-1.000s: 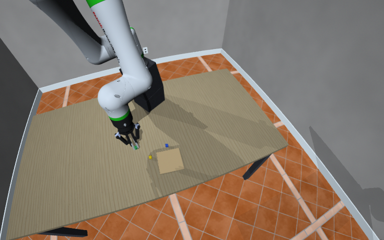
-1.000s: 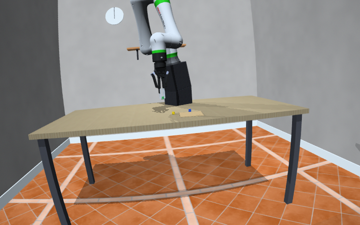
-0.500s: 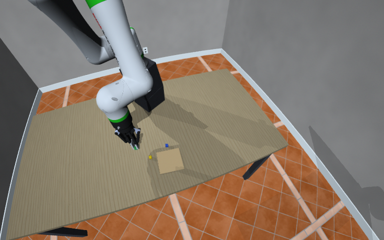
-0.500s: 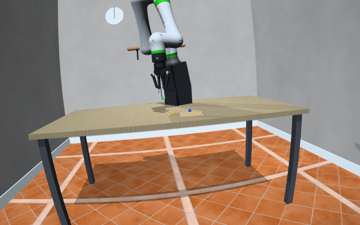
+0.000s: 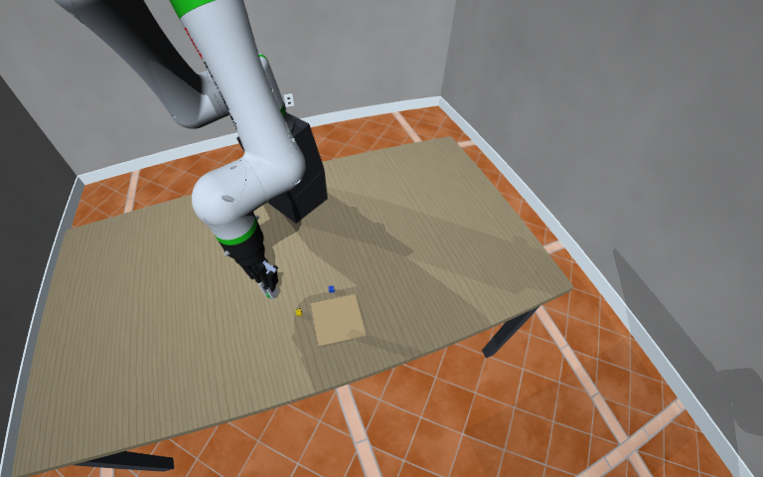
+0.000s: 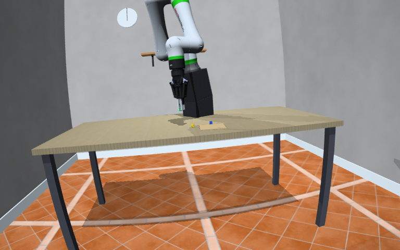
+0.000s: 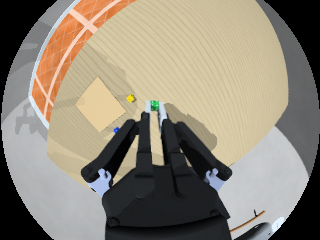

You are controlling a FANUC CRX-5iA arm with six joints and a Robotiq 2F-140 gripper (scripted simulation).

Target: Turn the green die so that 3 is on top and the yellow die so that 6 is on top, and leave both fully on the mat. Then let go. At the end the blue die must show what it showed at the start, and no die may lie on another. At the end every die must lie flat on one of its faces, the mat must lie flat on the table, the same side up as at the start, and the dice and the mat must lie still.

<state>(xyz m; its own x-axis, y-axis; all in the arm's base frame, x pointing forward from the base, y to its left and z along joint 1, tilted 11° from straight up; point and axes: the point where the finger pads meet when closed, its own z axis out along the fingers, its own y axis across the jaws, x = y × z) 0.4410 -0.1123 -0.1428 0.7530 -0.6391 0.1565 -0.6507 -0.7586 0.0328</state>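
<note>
My gripper is now 3 cm above the green die. Round my hand: tan mat 8 cm ahead, 16 cm to the left, 13 cm below; then blue die 2 cm behind, 17 cm to the left, 12 cm below; then yellow die 3 cm ahead, 6 cm to the left, 12 cm below.
</note>
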